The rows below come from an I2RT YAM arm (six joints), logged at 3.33 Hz.
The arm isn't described. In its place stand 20 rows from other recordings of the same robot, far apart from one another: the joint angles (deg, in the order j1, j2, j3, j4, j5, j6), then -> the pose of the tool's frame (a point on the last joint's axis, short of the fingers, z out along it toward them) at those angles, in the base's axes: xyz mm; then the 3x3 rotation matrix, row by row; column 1 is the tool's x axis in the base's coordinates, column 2 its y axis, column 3 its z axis.
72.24 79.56 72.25 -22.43 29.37 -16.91 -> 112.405, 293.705, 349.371; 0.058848, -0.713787, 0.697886; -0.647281, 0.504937, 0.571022; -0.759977, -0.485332, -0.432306
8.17 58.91 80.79 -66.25 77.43 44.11 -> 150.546, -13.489, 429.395; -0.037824, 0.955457, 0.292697; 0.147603, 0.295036, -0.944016; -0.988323, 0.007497, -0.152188
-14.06 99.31 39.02 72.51 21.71 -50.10 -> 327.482, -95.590, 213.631; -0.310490, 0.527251, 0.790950; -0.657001, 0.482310, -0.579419; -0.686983, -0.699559, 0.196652
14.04 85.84 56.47 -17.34 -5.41 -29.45 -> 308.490, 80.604, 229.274; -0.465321, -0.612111, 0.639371; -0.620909, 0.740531, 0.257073; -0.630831, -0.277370, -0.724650
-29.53 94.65 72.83 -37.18 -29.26 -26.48 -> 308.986, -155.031, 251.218; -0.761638, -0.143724, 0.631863; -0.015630, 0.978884, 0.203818; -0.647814, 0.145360, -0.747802
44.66 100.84 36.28 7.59 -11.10 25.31 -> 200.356, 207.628, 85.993; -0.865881, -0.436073, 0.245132; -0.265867, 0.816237, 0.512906; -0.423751, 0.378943, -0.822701
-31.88 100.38 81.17 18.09 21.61 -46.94 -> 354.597, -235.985, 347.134; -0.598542, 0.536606, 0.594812; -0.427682, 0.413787, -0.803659; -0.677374, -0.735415, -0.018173
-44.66 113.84 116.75 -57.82 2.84 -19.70 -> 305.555, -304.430, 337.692; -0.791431, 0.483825, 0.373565; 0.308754, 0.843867, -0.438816; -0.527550, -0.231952, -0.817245
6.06 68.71 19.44 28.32 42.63 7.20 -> 224.340, -0.429, 177.152; -0.283657, 0.591499, 0.754763; 0.062617, 0.796838, -0.600939; -0.956879, -0.123200, -0.263067
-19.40 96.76 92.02 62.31 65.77 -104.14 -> 317.187, -146.117, 490.005; -0.773961, 0.626019, -0.095310; -0.149367, -0.326749, -0.933233; -0.615365, -0.708050, 0.346397
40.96 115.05 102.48 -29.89 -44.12 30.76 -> 329.176, 318.564, 290.703; -0.877121, -0.476945, -0.056407; -0.275203, 0.402873, 0.872901; -0.393601, 0.781164, -0.484625
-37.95 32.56 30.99 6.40 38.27 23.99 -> 101.277, -106.946, 317.430; 0.454830, 0.858741, 0.235996; 0.050087, 0.239907, -0.969503; -0.889169, 0.452779, 0.066105
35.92 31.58 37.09 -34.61 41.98 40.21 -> 111.946, 51.692, 286.144; -0.276766, 0.282673, 0.918421; 0.392119, 0.905784, -0.160619; -0.877293, 0.315677, -0.361531
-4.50 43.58 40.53 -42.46 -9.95 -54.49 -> 153.041, -5.874, 264.570; -0.377725, -0.604135, 0.701673; -0.774522, 0.621424, 0.118100; -0.507385, -0.498852, -0.702643
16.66 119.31 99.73 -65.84 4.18 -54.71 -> 392.500, 114.749, 208.975; -0.322862, -0.941442, 0.097193; -0.946354, 0.319695, -0.046999; 0.013175, -0.107153, -0.994155
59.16 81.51 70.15 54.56 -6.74 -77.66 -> 156.744, 270.675, 460.031; 0.950812, 0.151221, 0.270349; -0.299967, 0.667277, 0.681734; -0.077305, -0.729297, 0.679816
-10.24 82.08 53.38 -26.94 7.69 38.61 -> 283.563, -56.066, 219.747; -0.478475, 0.702663, 0.526618; 0.714850, 0.659983, -0.231112; -0.509953, 0.265871, -0.818084
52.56 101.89 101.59 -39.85 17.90 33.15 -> 253.172, 312.659, 360.996; -0.663252, -0.298656, 0.686222; -0.010286, 0.920475, 0.390665; -0.748325, 0.252051, -0.613579
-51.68 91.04 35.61 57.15 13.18 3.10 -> 193.181, -257.525, 213.023; 0.067536, 0.902878, 0.424560; -0.000535, 0.425564, -0.904928; -0.997717, 0.060888, 0.029225
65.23 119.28 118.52 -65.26 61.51 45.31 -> 209.352, 379.025, 317.389; -0.470740, 0.072801, 0.879263; -0.210792, 0.958447, -0.192211; -0.856721, -0.275823, -0.435834
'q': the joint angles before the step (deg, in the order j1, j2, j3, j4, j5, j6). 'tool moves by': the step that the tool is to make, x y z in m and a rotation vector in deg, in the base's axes. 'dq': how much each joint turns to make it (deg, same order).
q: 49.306, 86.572, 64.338, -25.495, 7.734, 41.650
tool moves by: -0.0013, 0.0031, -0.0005, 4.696, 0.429, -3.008
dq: 0.523, -0.339, -1.228, 3.524, -0.008, 4.927
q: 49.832, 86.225, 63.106, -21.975, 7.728, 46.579
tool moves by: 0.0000, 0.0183, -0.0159, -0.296, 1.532, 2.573
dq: 1.848, 4.023, 0.602, 2.200, -1.222, 0.180
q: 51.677, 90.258, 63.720, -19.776, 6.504, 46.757
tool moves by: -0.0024, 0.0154, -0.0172, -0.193, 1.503, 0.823
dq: 1.845, 3.531, 0.008, 2.289, -0.089, 1.491
